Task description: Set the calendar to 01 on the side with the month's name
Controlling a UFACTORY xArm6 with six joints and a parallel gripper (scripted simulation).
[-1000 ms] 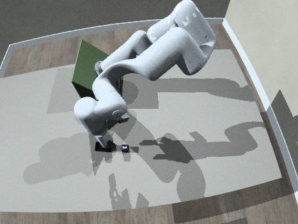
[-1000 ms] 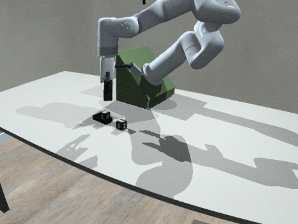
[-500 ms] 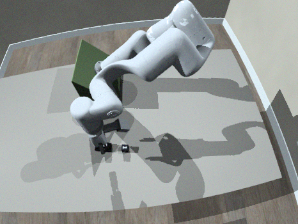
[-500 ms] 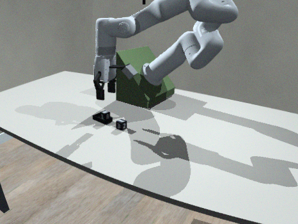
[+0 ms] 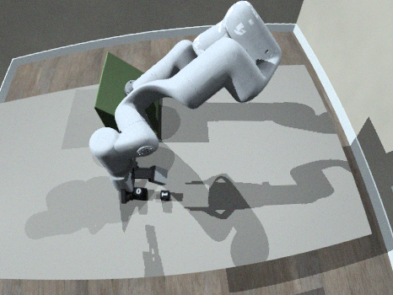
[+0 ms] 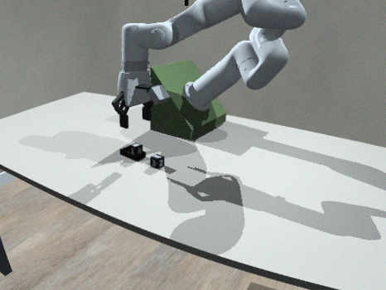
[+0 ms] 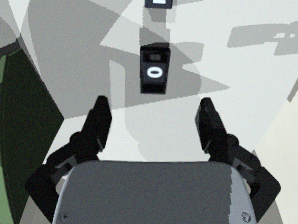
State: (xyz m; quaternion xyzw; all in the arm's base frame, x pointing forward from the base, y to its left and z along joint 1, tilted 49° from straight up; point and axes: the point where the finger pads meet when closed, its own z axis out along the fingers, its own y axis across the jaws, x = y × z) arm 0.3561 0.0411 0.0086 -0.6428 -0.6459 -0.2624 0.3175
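Right now the black cube is 9 cm below my hand. Also, from my hand: black tray 11 cm below, 2 cm to the right.
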